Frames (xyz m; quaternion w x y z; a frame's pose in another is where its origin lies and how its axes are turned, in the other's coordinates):
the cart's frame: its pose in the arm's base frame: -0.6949 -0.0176 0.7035 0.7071 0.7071 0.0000 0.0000
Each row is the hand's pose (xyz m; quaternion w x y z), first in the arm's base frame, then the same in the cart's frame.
Working: the arm's base frame: its pose in the cart's frame: 0.6949 -0.7035 -0.0176 0.7071 -0.7071 0.0000 0.0000

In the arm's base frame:
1: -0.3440 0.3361 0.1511 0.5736 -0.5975 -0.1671 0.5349
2: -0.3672 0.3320 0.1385 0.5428 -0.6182 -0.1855 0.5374
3: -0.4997 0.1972 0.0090 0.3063 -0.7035 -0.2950 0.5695
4: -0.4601 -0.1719 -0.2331 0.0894 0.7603 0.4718 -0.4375
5: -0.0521 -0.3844 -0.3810 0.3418 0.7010 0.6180 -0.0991
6: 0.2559 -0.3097 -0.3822 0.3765 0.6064 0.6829 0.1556
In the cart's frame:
1: 0.3509 -0.5524 -0.3537 0.0169 0.8281 -0.2601 -0.4964
2: 0.3277 -0.5650 -0.3496 0.0533 0.8209 -0.2488 -0.5112
3: 0.1952 -0.6945 -0.2148 0.2809 0.7140 -0.1941 -0.6113
4: 0.2348 -0.9366 0.1543 0.6008 0.4744 0.0243 -0.6430
5: 0.6428 -1.0845 0.3668 0.7374 0.2540 0.3669 -0.5071
6: 0.9508 -1.0857 0.2921 0.6950 0.1626 0.5929 -0.3729

